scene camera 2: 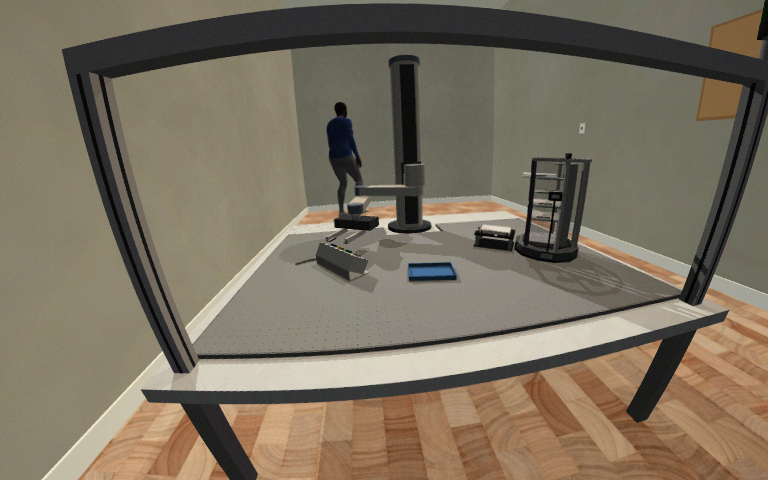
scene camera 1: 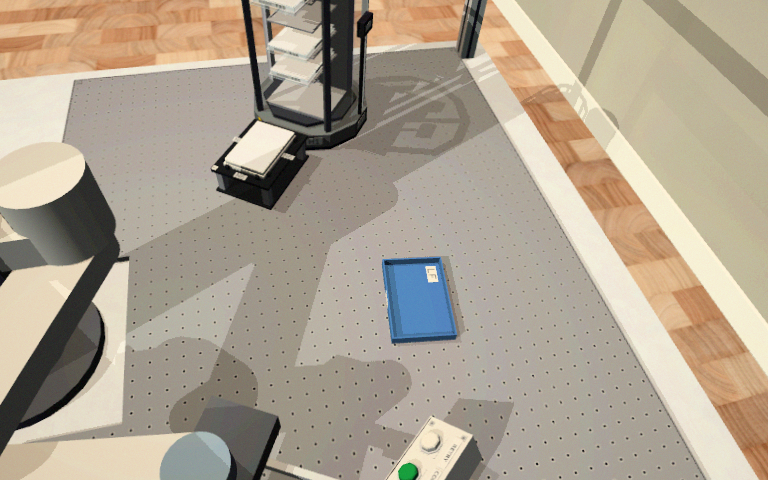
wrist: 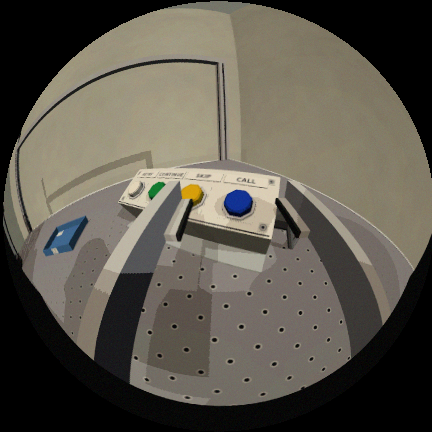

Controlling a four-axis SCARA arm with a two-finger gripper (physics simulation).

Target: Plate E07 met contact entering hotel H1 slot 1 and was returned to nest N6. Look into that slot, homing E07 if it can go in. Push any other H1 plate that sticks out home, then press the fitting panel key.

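Where they show: gripper, fingertip midpoint: (scene camera 2: 336, 240) (wrist: 234, 190); arm's base, origin of the base link: (scene camera 2: 409, 227).
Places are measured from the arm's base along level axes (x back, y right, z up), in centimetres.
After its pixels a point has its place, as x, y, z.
My gripper (scene camera 2: 337, 240) @(-44.1, 37.1, 9.6) (wrist: 234, 190) @(-44.1, 37.1, 9.6) is shut and empty, with a visible gap between its fingers, in front of and above the key panel (scene camera 1: 417, 452) @(-54.9, 29.5, 7.0) (scene camera 2: 339, 261) @(-58.4, 35.0, 6.5). In the wrist view the blue CALL key (wrist: 238, 202) @(-44.6, 37.9, 8.1) shows between the fingers; the yellow SKIP key (wrist: 193, 194) @(-48.2, 35.1, 8.1) is partly behind the left finger. The green CONTINUE key (wrist: 158, 191) and white RETRY key (wrist: 135, 188) @(-55.8, 28.9, 8.1) are further left. Hotel H1 (scene camera 1: 326, 84) @(-55.2, -36.5, 17.1) (scene camera 2: 532, 203) @(-56.5, -37.1, 22.3) holds several plates; an upper plate (scene camera 1: 283, 4) @(-48.5, -37.9, 32.6) (scene camera 2: 529, 174) @(-51.4, -38.3, 32.6) sticks out past the others. A white plate (scene camera 1: 260, 147) @(-41.3, -30.5, 8.7) (scene camera 2: 495, 230) @(-43.5, -29.8, 8.5) lies on a black nest (scene camera 1: 257, 195) @(-39.3, -24.7, 1.8). Its label is unreadable.
A blue tray (scene camera 1: 423, 339) @(-61.8, 11.7, 2.1) (scene camera 2: 431, 277) @(-68.2, 5.3, 2.5) (wrist: 70, 245) @(-57.2, 10.9, 2.2) lies on the perforated table between the panel and the hotel. The arm's column (scene camera 2: 406, 113) @(-7.7, 1.2, 61.2) stands at the back. A person (scene camera 2: 340, 138) is behind the table, left of the column. A dark frame (scene camera 2: 368, 25) @(-100.4, 22.6, 58.9) spans the front.
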